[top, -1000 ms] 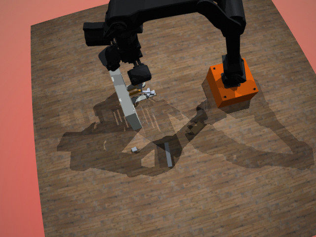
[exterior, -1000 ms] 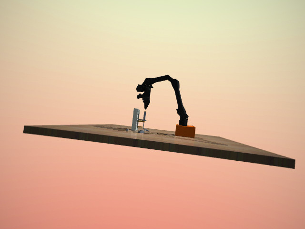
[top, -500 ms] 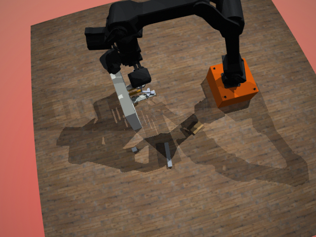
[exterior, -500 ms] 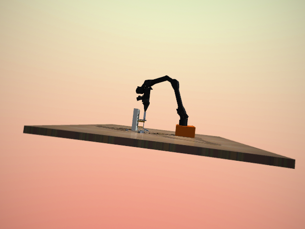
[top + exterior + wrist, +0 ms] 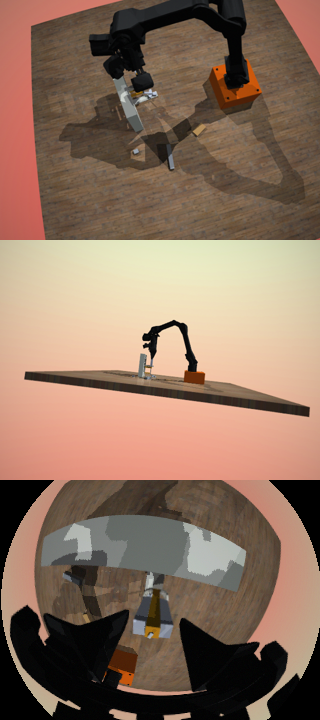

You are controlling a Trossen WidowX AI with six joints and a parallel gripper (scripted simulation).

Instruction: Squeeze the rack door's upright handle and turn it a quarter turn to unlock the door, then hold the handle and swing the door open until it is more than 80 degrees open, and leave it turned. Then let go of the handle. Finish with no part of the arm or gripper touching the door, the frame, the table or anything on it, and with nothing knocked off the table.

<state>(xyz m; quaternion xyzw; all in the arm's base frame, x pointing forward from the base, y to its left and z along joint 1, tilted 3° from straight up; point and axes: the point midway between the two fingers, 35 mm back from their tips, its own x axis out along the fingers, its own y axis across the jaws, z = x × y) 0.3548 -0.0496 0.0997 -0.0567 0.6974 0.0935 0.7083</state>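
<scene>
The grey handle is 5 cm below my gripper tip and 1 cm behind it. The rest, counted from my gripper tip: tan block (20 cm behind, 19 cm to the left, 15 cm below); long grey bar (28 cm to the left, 14 cm below, 7 cm behind).
</scene>
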